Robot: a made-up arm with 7 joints. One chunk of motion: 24 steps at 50 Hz.
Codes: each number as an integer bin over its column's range. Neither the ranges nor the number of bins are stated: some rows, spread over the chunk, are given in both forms.
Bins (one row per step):
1: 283 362 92 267 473 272
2: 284 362 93 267 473 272
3: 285 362 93 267 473 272
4: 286 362 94 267 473 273
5: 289 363 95 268 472 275
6: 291 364 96 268 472 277
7: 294 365 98 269 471 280
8: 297 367 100 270 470 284
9: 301 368 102 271 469 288
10: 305 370 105 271 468 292
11: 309 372 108 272 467 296
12: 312 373 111 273 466 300
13: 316 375 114 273 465 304
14: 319 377 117 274 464 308
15: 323 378 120 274 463 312
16: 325 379 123 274 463 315
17: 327 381 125 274 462 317
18: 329 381 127 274 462 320
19: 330 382 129 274 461 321
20: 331 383 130 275 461 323
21: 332 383 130 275 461 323
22: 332 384 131 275 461 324
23: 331 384 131 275 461 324
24: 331 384 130 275 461 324
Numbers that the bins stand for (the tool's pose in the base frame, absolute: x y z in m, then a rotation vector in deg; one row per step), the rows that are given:
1: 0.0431 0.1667 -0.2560 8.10 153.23 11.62
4: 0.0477 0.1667 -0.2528 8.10 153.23 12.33
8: 0.0650 0.1746 -0.2434 10.22 151.12 20.08
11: 0.0838 0.1824 -0.2309 11.62 149.00 28.53
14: 0.0994 0.1902 -0.2168 13.03 146.89 36.99
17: 0.1119 0.1965 -0.2043 13.03 145.48 43.33
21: 0.1198 0.1996 -0.1965 13.74 144.77 47.55
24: 0.1182 0.2012 -0.1965 13.74 144.77 48.26
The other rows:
2: 0.0446 0.1667 -0.2544 8.10 153.23 11.62
3: 0.0462 0.1667 -0.2544 8.10 153.23 11.62
5: 0.0524 0.1683 -0.2513 8.81 152.52 13.74
6: 0.0556 0.1699 -0.2497 8.81 152.52 15.15
7: 0.0603 0.1714 -0.2466 9.51 151.82 17.26
9: 0.0712 0.1761 -0.2403 10.92 150.41 22.90
10: 0.0775 0.1793 -0.2356 10.92 149.71 25.71
12: 0.0885 0.1840 -0.2262 12.33 148.30 31.35
13: 0.0947 0.1871 -0.2215 12.33 147.59 34.17
15: 0.1057 0.1918 -0.2121 13.03 146.18 39.80
16: 0.1088 0.1933 -0.2074 13.03 146.18 41.92
18: 0.1151 0.1965 -0.2012 13.03 145.48 45.44
19: 0.1166 0.1980 -0.1980 13.03 144.77 46.14
20: 0.1182 0.1996 -0.1965 13.74 144.77 47.55
22: 0.1198 0.2012 -0.1949 13.74 144.77 48.26
23: 0.1182 0.2012 -0.1949 13.74 144.77 48.26

